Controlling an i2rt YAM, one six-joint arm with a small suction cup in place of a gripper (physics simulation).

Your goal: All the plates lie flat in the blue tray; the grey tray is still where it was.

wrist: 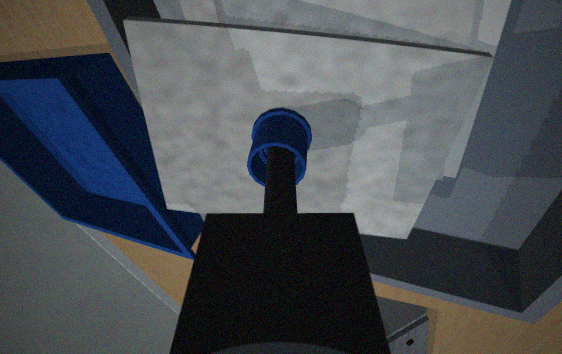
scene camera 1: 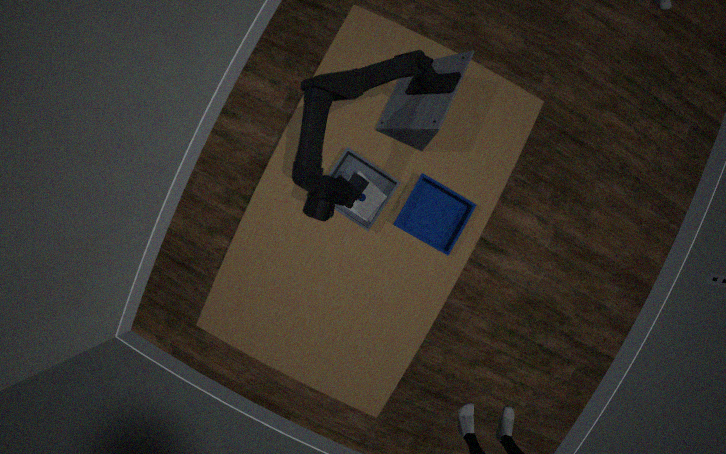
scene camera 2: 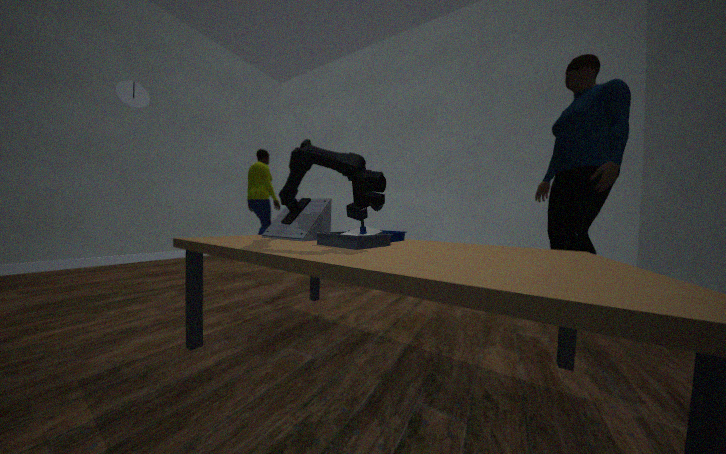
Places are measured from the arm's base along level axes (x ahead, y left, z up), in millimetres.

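Pixels of known places: hand at its tool point: (wrist: 280, 127) (scene camera 1: 363, 197) (scene camera 2: 363, 234); arm's base at its link origin: (scene camera 1: 431, 85) (scene camera 2: 297, 211).
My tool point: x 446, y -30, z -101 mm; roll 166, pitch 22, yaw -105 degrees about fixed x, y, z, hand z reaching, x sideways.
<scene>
Ahead of a thing's pixels: the offset from my tool point to its middle. Level surfaces: height alone.
My suction cup (scene camera 1: 361, 197) (scene camera 2: 363, 227) (wrist: 279, 131) presses on the middle of a pale grey square plate @(7 mm right, 8 mm back, 5 mm up) (scene camera 1: 370, 204) (scene camera 2: 373, 231) (wrist: 197, 114). The plate hangs from the cup, just above the grey tray @(36 mm right, 19 mm back, 18 mm down) (scene camera 1: 349, 156) (scene camera 2: 349, 240) (wrist: 426, 255). Under it in the wrist view another pale plate @(6 mm right, 9 mm ahead, 26 mm down) (wrist: 388, 22) lies in the grey tray. The blue tray @(273 mm left, 72 mm back, 18 mm down) (scene camera 1: 434, 212) (scene camera 2: 396, 235) (wrist: 79, 152) stands right beside the grey tray, with no plate in it.
The arm's grey wedge-shaped base block (scene camera 1: 417, 112) (scene camera 2: 309, 217) stands at the far end of the wooden table @(43 mm down) (scene camera 1: 304, 317). A person in yellow (scene camera 2: 259, 187) walks behind the table. A person in dark blue (scene camera 2: 585, 156) stands at its right side.
</scene>
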